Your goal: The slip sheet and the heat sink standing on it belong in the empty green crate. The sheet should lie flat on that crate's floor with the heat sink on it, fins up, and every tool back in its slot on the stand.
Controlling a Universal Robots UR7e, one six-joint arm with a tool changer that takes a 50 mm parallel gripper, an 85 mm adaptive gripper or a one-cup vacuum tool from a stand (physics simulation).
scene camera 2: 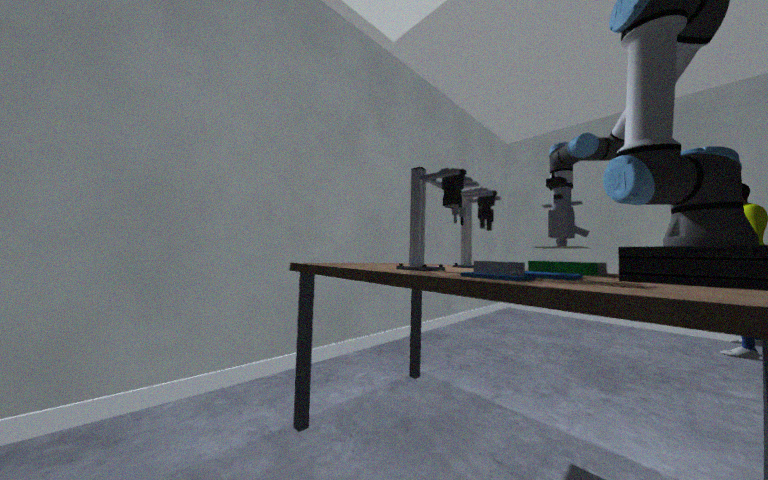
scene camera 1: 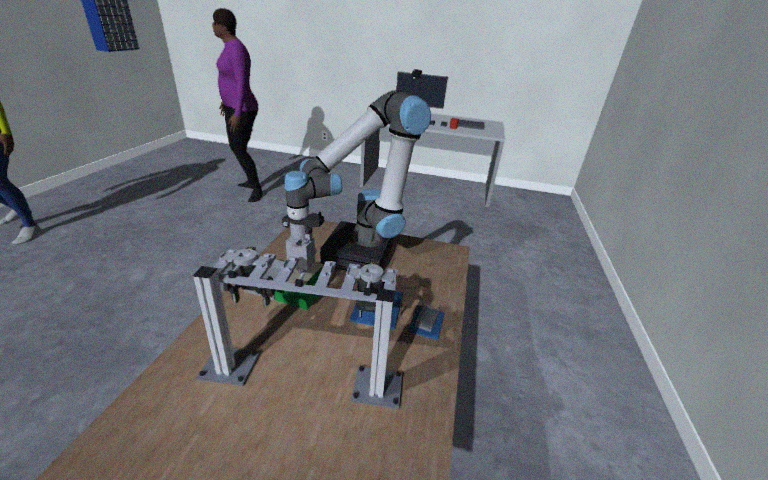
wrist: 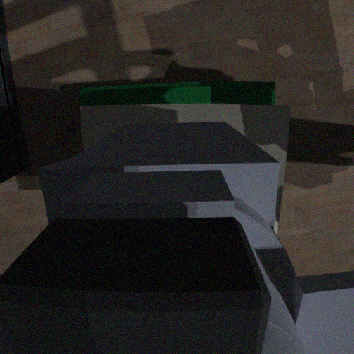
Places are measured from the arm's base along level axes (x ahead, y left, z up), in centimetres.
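Pixels of known places: hand at its tool point: (scene camera 2: 561,200); arm's base at its link origin: (scene camera 2: 707,247) (scene camera 1: 368,237).
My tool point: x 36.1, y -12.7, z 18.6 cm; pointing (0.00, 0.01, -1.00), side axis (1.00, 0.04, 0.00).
Observation:
Ahead of a thing's pixels: the offset from my tool point to its top centre. "*": to the spot under its first point.
My gripper, the grey vacuum tool {dx -1.1, dy +0.3, dz +0.4 cm} (scene camera 1: 304,266) (scene camera 2: 561,243), has the thin pale slip sheet {* dx -5.9, dy +2.9, dz -17.9 cm} (scene camera 2: 577,247) (wrist: 210,112) on its cup. The sheet hangs about level, above crate height. The green crate {dx +0.3, dy -6.7, dz -23.1 cm} (scene camera 1: 294,298) (scene camera 2: 560,266) (wrist: 187,95) is on the table below; in the wrist view its far part shows past the sheet's edge, and the sheet and tool hide the rest. A grey block {dx -3.9, dy +50.1, dz -23.4 cm} (scene camera 1: 427,319) (scene camera 2: 498,267), which looks like the heat sink, rests on a small blue plate {* dx +1.0, dy +55.0, dz -26.4 cm} (scene camera 1: 436,333), apart from the sheet. Its fins cannot be made out.
The tool stand (scene camera 1: 339,290) (scene camera 2: 417,220) holds two dark grippers. A second blue plate {* dx +5.3, dy +28.3, dz -26.4 cm} (scene camera 1: 362,318) lies near its right post. A grey crate edge {* dx -8.7, dy -14.1, dz -25.2 cm} (scene camera 2: 602,268) shows beside the green crate. The black robot base (scene camera 1: 339,243) is behind. A person in purple (scene camera 1: 235,73) stands beyond the table.

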